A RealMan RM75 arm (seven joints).
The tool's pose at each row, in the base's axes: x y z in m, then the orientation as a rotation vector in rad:
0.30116 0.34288 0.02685 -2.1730 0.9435 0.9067
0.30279 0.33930 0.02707 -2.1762 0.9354 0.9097
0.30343 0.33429 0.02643 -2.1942 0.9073 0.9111
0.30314 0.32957 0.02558 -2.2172 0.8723 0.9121
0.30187 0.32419 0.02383 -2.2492 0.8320 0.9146
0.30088 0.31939 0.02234 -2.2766 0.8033 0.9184
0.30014 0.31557 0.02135 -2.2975 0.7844 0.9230
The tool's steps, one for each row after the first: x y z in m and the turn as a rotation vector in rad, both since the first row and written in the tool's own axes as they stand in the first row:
0.00202 0.00071 -0.00331 -0.0041 -0.0026 -0.0049
0.00473 0.00322 -0.00681 -0.0196 -0.0035 -0.0251
0.00702 0.00635 -0.00965 -0.0393 -0.0037 -0.0502
0.00974 0.01084 -0.01210 -0.0675 -0.0015 -0.0783
0.01219 0.01472 -0.01438 -0.0927 0.0015 -0.0973
0.01401 0.01772 -0.01633 -0.1127 0.0040 -0.1089

